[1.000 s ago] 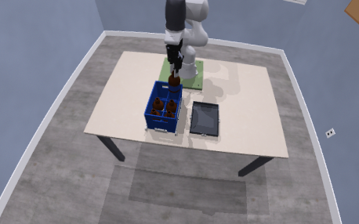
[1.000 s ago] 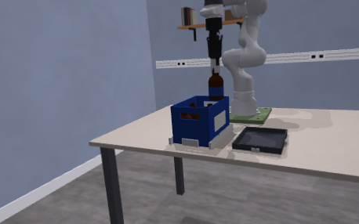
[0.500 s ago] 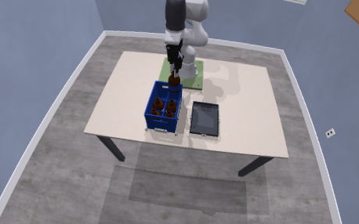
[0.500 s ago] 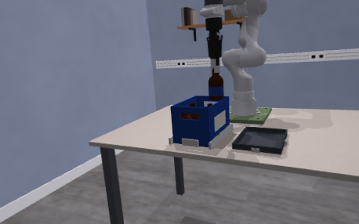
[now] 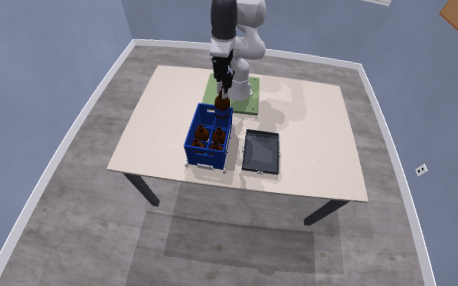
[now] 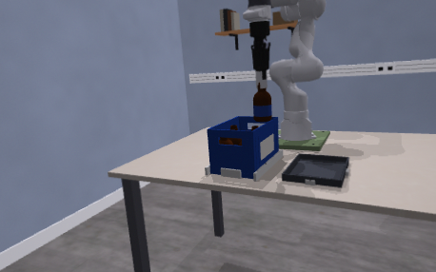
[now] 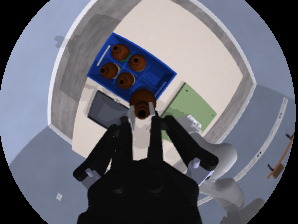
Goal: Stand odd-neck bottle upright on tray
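Now: the bottle 90 mm below my hand. From my hand the other things lie so: blue crate: 80 mm ahead, 60 mm to the right, 250 mm below; then dark tray: 120 mm ahead, 220 mm to the left, 320 mm below.
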